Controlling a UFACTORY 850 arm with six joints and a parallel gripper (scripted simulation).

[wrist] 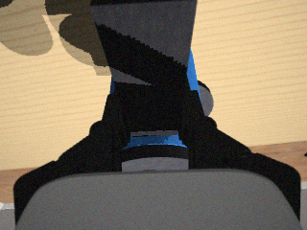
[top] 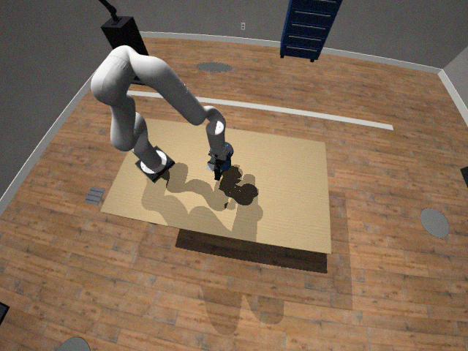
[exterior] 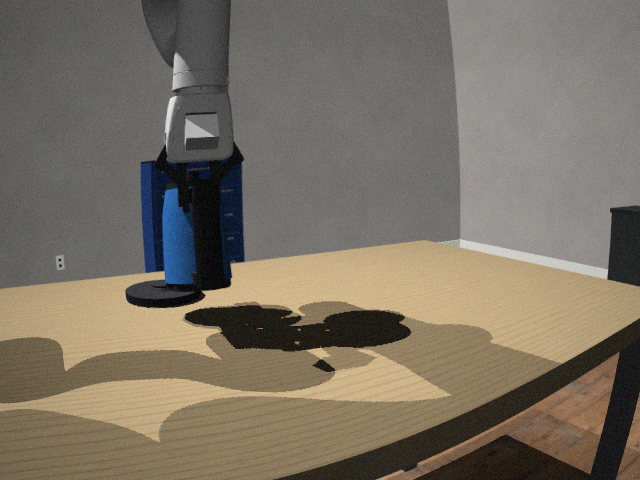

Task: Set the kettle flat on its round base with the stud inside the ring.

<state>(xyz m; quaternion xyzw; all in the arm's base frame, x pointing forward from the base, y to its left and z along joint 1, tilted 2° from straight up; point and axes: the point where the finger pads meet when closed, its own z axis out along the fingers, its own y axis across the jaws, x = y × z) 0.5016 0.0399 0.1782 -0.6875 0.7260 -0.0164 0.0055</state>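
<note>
Now: hand 2 cm to the right of the blue kettle and 5 cm above it. Round my hand: round kettle base (4 cm behind, 19 cm to the left, 18 cm below).
</note>
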